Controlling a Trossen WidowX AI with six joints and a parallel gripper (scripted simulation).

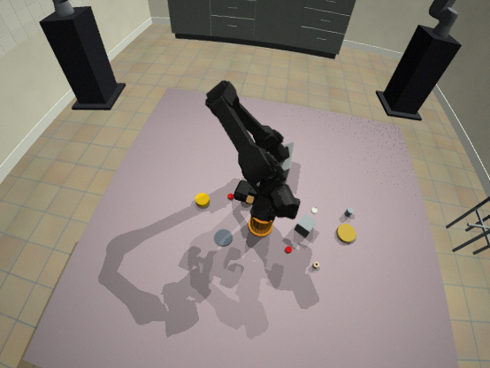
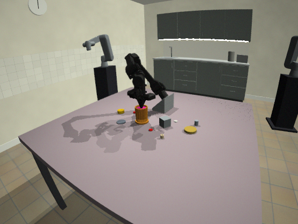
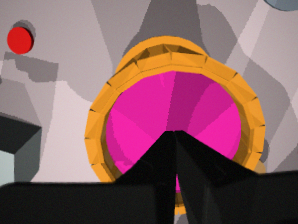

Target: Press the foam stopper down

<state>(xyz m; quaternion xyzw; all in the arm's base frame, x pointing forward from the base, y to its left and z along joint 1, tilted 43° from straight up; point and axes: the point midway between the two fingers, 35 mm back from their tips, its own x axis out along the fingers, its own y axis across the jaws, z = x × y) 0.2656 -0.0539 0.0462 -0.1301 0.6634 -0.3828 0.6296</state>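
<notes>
Right now the magenta foam stopper is 50 mm below my hand. Also, from my hand: grey disc (50 mm ahead, 120 mm to the right, 120 mm below); red button (80 mm ahead, 100 mm to the left, 120 mm below); brown disc (100 mm behind, 40 mm to the right, 120 mm below).
</notes>
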